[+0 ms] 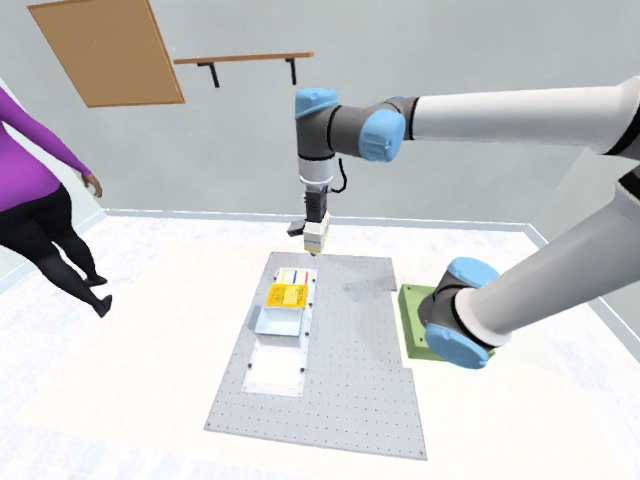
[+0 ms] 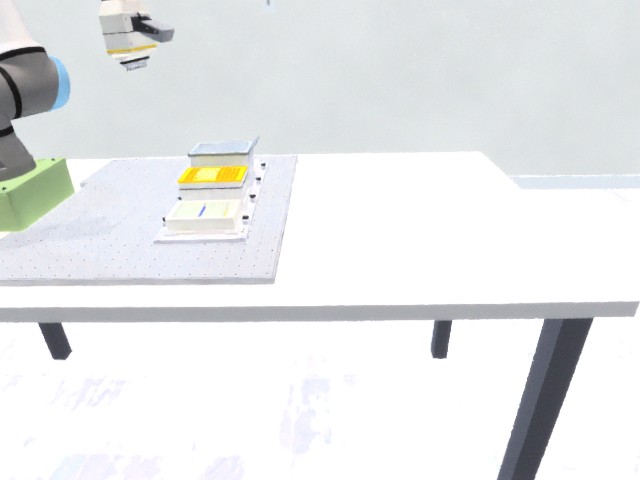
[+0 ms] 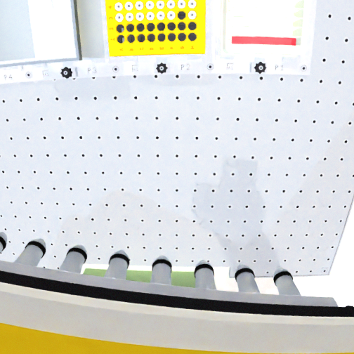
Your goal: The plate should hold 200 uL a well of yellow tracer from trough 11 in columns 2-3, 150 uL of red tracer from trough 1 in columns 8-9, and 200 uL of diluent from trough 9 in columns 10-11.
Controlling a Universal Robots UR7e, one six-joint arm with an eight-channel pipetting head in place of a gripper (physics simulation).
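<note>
My pipetting head (image 1: 313, 253) (image 2: 136, 67) (image 3: 161, 270) hangs high above the pegboard, off the labware row on the robot-base side; its nozzles are bare, without tips. The trough reservoir (image 1: 287, 281) (image 2: 201, 223) (image 3: 265, 22) sits at P1, with a red strip (image 1: 306, 277) (image 3: 262, 40), a blue strip (image 1: 294, 277) (image 2: 202, 210) and a yellow strip (image 1: 283, 276) (image 2: 226, 209). Beside it stands the orange-yellow tip rack (image 1: 272, 300) (image 2: 211, 174) (image 3: 112, 47); columns 1 and 2 and one hole of column 3 are dark and empty. I cannot make out the well plate or its wells.
An open grey-white bin (image 1: 278, 338) (image 2: 222, 160) (image 3: 78, 30) stands beside the tip rack. The pale holder strip (image 1: 273, 388) (image 2: 201, 238) lies on the pegboard (image 1: 356, 423) (image 2: 139, 263) (image 3: 175, 150). The green robot base (image 1: 410, 330) (image 2: 38, 191) and a person (image 1: 31, 180) also show.
</note>
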